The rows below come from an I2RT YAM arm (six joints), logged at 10 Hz.
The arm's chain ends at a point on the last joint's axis. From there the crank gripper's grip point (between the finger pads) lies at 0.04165 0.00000 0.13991 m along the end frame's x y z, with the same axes.
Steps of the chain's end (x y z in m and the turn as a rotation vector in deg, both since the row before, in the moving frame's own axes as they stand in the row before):
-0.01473 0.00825 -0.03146 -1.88 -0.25 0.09
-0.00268 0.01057 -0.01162 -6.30 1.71 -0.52
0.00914 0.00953 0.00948 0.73 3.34 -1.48
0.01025 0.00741 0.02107 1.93 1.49 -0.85
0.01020 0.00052 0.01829 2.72 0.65 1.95
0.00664 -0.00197 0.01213 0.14 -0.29 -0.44
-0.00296 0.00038 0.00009 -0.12 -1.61 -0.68
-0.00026 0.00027 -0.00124 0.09 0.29 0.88
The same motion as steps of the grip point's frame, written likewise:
-0.01534 0.01291 -0.03136 -1.88 -0.25 0.09
0.00154 0.02546 -0.01375 -6.30 1.71 -0.52
0.01718 0.00658 0.00680 0.73 3.34 -1.48
0.01383 0.00207 0.01985 1.93 1.49 -0.85
0.01187 -0.00466 0.01768 2.72 0.65 1.95
0.00593 -0.00263 0.01234 0.14 -0.29 -0.44
-0.00691 0.00020 0.00121 -0.12 -1.61 -0.68
0.00044 0.00070 -0.00145 0.09 0.29 0.88

